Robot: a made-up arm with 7 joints.
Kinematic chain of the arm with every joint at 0, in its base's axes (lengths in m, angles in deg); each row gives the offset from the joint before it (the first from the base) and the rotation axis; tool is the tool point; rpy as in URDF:
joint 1: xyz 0 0 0.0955 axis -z
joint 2: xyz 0 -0.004 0.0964 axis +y
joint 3: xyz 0 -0.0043 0.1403 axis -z
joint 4: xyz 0 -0.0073 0.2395 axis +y
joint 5: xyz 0 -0.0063 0.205 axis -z
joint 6: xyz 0 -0.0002 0.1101 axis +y
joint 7: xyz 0 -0.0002 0.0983 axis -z
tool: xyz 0 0 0 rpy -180 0 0
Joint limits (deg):
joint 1: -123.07..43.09
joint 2: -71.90..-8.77
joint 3: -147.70..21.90
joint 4: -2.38..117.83
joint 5: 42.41..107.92
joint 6: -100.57..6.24
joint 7: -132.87..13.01
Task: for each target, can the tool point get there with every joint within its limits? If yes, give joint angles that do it. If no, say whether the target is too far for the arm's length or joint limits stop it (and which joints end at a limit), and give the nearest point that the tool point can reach.
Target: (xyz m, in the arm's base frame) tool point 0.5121 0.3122 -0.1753
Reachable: no: joint limits stop it (at a limit: joint 1, joint 2, joint 4, joint 5, joint 6) | nearest point 0.0522 0.3815 0.0915 | short by 0.536 m
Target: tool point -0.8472 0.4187 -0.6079
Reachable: no: too far | nearest point -0.5200 0.2570 0.0053 | short by 0.714 m
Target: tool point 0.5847 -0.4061 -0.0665
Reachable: no: joint limits stop it (at a limit: joint 1, joint 2, joint 3) | nearest point 0.2851 -0.5420 0.1162 | short by 0.376 m
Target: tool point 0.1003 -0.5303 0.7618
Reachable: yes | joints -103.50 -41.48 -106.30 9.33 49.42 -23.24 -15.69
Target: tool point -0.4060 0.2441 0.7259
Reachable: yes | joints -1.46 -20.89 -126.65 50.69 101.01 -2.10 -6.91
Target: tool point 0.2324 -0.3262 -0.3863
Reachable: no: joint limits stop it (at a limit: joint 1, joint 2, joint 3) | nearest point 0.0898 -0.3690 -0.0442 | short by 0.373 m
